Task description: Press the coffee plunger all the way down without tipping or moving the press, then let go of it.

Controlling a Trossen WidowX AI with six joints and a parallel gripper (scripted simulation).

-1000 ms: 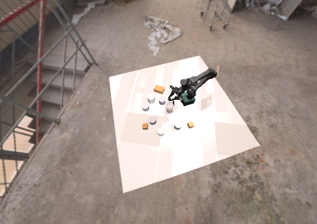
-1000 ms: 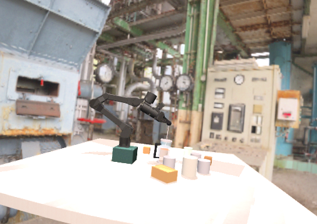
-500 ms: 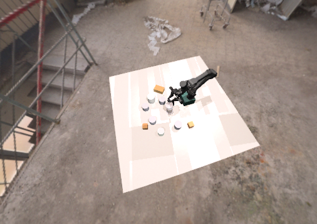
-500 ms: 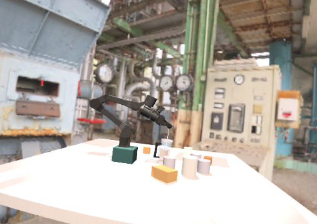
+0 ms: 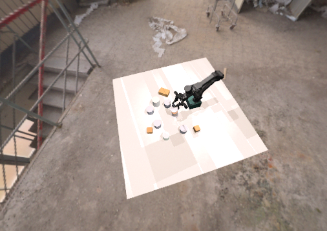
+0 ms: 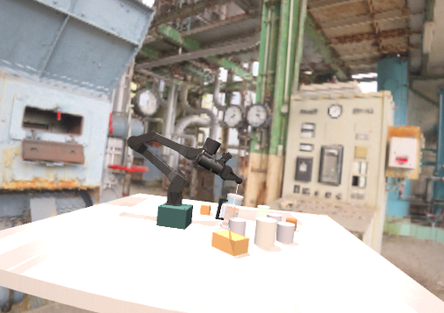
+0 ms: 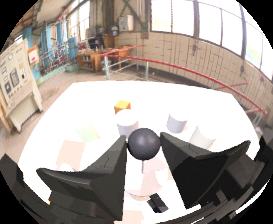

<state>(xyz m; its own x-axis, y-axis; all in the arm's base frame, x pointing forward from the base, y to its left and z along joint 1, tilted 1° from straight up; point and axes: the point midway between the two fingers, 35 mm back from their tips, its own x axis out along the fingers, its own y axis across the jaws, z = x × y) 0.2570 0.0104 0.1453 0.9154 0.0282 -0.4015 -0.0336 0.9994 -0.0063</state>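
Now: gripper tip 11 cm above the coffee press, 4 cm past it and 1 cm to the left of it.
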